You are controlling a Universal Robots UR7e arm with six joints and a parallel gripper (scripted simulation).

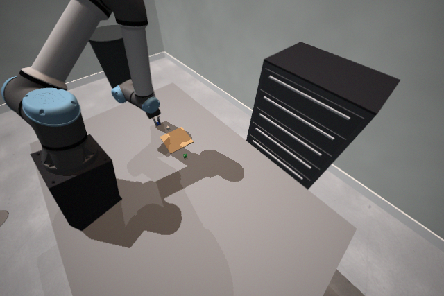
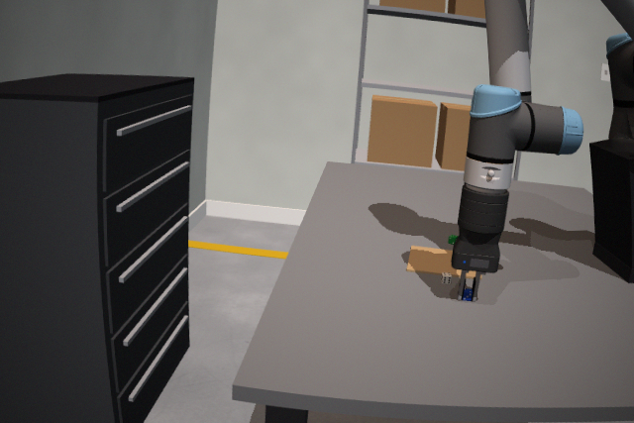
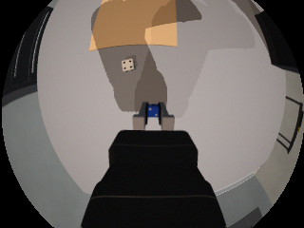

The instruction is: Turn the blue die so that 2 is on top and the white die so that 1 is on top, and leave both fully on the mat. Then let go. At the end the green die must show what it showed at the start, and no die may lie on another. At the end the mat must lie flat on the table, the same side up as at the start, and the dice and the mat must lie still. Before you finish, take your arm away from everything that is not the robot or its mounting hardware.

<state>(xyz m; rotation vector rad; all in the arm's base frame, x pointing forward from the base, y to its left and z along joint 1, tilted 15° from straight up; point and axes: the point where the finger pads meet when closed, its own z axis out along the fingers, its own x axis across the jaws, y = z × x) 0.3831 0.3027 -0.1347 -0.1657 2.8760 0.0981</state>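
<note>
Right now the orange mat is 16 cm to the right of my hand, 6 cm ahead of it and 2 cm below it. Also, from my hand: green die 30 cm to the right, 5 cm ahead, 1 cm below; white die 6 cm to the right, 4 cm ahead, 1 cm below; blue die 1 cm below.
</note>
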